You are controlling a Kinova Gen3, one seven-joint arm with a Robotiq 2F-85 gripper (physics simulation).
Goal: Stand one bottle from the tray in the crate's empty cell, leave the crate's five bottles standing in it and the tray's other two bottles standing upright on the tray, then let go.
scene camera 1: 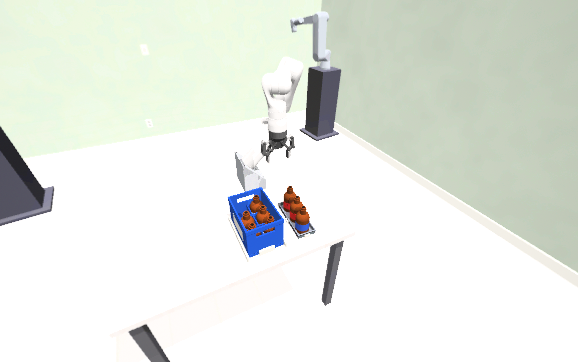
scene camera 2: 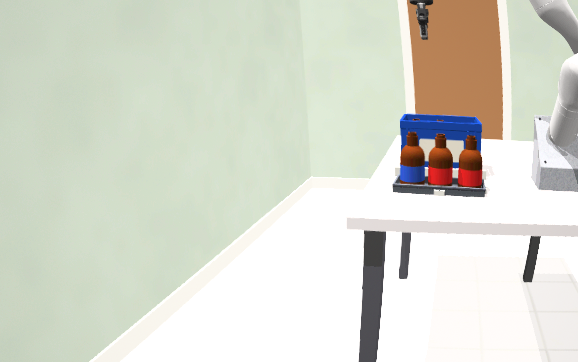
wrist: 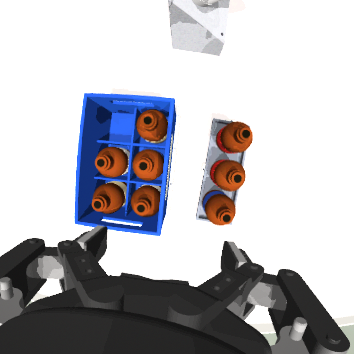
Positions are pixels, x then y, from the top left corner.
Labels:
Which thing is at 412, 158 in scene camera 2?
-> A blue-labelled bottle.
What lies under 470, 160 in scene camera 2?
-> A red-labelled brown bottle.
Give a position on a blue-labelled bottle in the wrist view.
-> At 219, 208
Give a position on a brown bottle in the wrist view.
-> At 151, 125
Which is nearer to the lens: the blue-labelled bottle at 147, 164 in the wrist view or the brown bottle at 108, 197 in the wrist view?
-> The blue-labelled bottle.

